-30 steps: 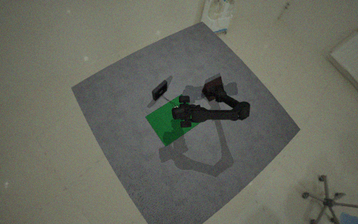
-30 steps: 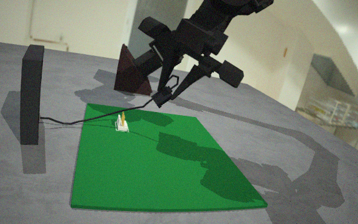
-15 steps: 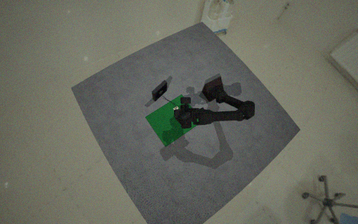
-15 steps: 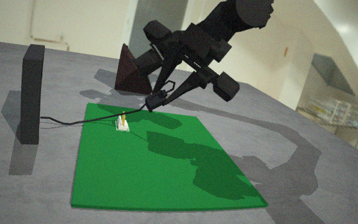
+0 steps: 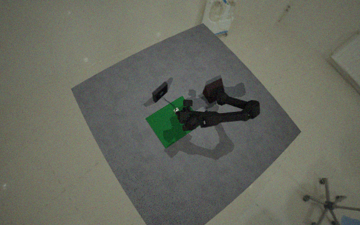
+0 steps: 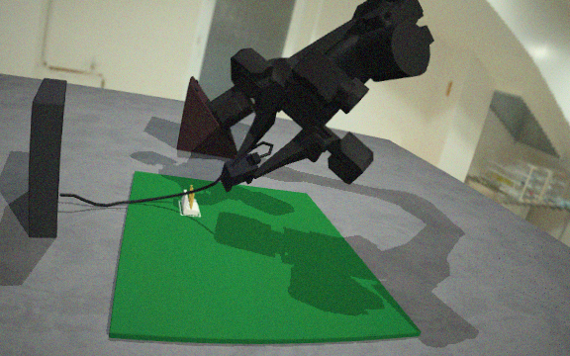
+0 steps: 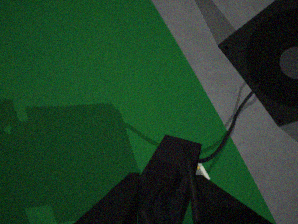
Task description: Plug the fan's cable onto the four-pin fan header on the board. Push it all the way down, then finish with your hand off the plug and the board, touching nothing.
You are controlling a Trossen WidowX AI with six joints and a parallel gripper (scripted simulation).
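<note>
Now: gripper tip 8 cm above the green board, 3 cm short of it and 1 cm to the right of it. Round my gripper tip: dark fan cable plug 1 cm below, 1 cm behind; white four-pin header 7 cm below, 5 cm to the right, 1 cm behind; black fan 18 cm to the right, 4 cm ahead, 1 cm below.
</note>
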